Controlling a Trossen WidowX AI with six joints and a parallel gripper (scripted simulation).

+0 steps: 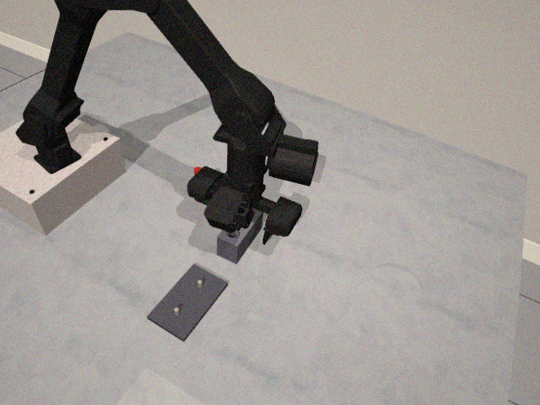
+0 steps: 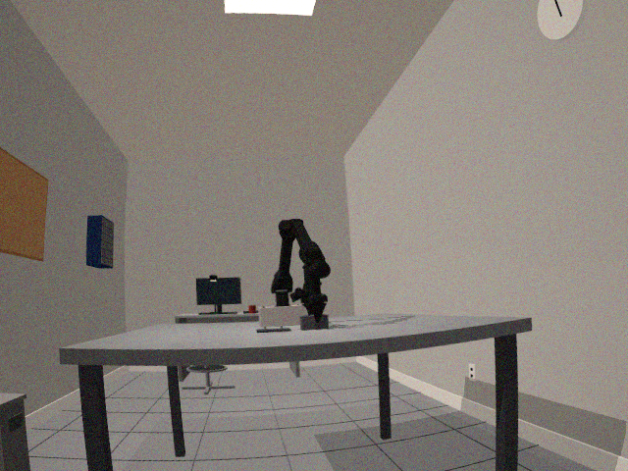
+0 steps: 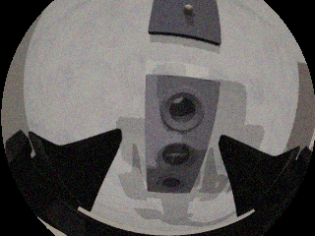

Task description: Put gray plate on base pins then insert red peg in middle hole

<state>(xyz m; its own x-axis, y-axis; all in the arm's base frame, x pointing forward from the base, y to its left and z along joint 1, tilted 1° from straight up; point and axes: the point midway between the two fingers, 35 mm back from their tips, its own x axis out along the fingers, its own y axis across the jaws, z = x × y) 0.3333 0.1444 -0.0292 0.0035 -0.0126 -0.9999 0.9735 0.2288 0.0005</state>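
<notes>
Right now the gray plate is 10 mm above my gripper tip. Also, from my gripper tip: red peg: 130 mm behind, 20 mm to the left, 20 mm above.
</notes>
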